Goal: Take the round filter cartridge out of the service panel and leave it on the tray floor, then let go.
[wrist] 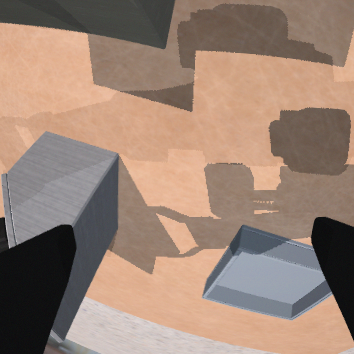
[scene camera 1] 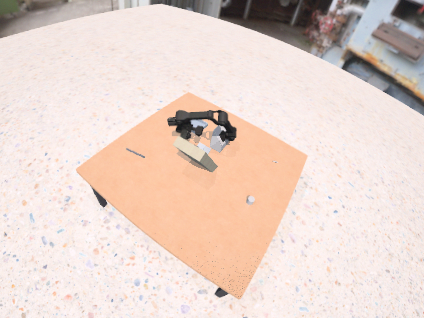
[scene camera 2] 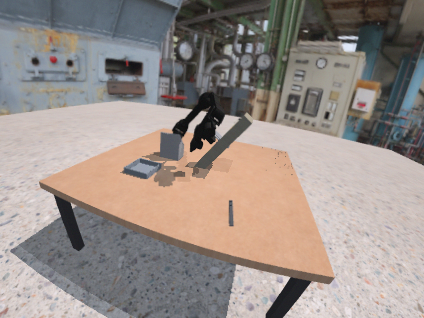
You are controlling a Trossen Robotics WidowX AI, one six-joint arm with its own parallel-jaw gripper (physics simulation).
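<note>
My gripper (scene camera 1: 192, 134) (scene camera 2: 196, 145) (wrist: 196, 235) is open and empty, its fingers wide apart above the table, beside the tilted slab. A thick beige-grey slab (scene camera 1: 191, 151) (scene camera 2: 223, 142) (wrist: 115, 22) leans at a slant and may be the service panel; its far face is mostly hidden. The blue-grey tray (scene camera 1: 200, 123) (scene camera 2: 142, 168) (wrist: 272, 277) is shallow and lies flat on the table; its visible floor holds no cartridge. The round filter cartridge cannot be made out in the panel. A small grey cylinder (scene camera 1: 250, 200) stands apart on the table; I cannot tell what it is.
A grey block with a sloped face (scene camera 1: 218, 139) (scene camera 2: 171, 146) (wrist: 62, 182) stands near the tray, at the left in the wrist view. A thin dark bar (scene camera 1: 135, 153) (scene camera 2: 231, 213) lies on the table (scene camera 1: 165, 200) (scene camera 2: 165, 215). A tiny light piece (scene camera 1: 275, 162) lies near one edge.
</note>
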